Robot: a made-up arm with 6 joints.
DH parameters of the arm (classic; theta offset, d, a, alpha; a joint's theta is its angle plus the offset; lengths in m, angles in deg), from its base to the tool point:
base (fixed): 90 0.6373 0.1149 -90
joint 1: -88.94 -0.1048 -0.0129 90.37
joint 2: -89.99 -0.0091 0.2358 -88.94
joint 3: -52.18 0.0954 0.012 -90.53
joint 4: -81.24 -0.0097 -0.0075 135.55
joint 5: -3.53 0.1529 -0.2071 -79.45
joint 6: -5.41 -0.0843 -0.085 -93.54
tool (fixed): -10.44 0.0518 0 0
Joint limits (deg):
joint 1: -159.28..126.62
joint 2: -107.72..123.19
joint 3: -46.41..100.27
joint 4: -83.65..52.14
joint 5: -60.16..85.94
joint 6: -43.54..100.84
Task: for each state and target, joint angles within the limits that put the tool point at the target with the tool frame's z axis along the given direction. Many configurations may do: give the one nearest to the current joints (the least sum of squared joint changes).
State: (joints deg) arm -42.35 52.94 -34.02 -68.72 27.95 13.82
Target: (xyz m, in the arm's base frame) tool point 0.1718 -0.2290 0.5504 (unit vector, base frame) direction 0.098 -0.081 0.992
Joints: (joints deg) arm -56.58 41.24 -3.46 -83.65 35.17 -30.79
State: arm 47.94 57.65 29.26 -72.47 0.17 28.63
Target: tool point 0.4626 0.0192 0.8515 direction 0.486 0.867 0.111
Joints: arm 51.34 27.51 19.25 -53.10 8.71 3.21
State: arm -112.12 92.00 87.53 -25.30 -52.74 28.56
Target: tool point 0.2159 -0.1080 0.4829 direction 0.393 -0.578 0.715
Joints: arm -102.42 123.19 65.44 -11.70 -18.68 47.42
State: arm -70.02 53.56 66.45 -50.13 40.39 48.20
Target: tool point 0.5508 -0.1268 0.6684 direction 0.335 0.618 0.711
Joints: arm -58.57 42.79 95.05 -13.53 32.73 29.42
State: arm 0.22 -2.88 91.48 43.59 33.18 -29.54
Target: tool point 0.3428 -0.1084 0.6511 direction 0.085 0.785 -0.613
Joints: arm 21.87 9.12 75.62 49.87 36.48 -13.99
